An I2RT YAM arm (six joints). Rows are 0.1 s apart.
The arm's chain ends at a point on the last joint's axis. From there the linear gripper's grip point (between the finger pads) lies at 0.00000 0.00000 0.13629 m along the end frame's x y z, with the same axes.
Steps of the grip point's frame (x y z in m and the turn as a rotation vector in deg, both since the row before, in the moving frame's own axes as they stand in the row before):
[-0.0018 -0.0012 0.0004 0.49 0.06 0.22]
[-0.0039 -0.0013 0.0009 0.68 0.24 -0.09]
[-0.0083 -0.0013 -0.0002 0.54 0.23 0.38]
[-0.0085 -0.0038 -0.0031 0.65 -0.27 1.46]
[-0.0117 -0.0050 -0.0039 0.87 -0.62 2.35]
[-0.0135 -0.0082 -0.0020 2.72 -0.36 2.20]
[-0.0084 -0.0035 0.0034 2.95 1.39 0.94]
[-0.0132 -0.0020 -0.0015 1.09 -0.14 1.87]
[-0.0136 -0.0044 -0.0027 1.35 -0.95 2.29]
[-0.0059 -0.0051 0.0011 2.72 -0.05 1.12]
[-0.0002 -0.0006 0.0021 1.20 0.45 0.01]
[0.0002 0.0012 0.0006 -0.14 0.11 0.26]
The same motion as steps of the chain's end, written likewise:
[-0.0019 0.0000 0.0004 0.49 0.06 0.22]
[-0.0045 0.0003 0.0009 0.68 0.24 -0.09]
[-0.0089 0.0000 -0.0002 0.54 0.23 0.38]
[-0.0079 -0.0022 -0.0031 0.65 -0.27 1.46]
[-0.0103 -0.0029 -0.0039 0.87 -0.62 2.35]
[-0.0128 -0.0017 -0.0018 2.72 -0.36 2.20]
[-0.0118 0.0035 0.0036 2.95 1.39 0.94]
[-0.0129 0.0006 -0.0015 1.09 -0.14 1.87]
[-0.0114 -0.0011 -0.0026 1.35 -0.95 2.29]
[-0.0058 0.0014 0.0013 2.72 -0.05 1.12]
[-0.0013 0.0023 0.0021 1.20 0.45 0.01]
[-0.0001 0.0009 0.0006 -0.14 0.11 0.26]

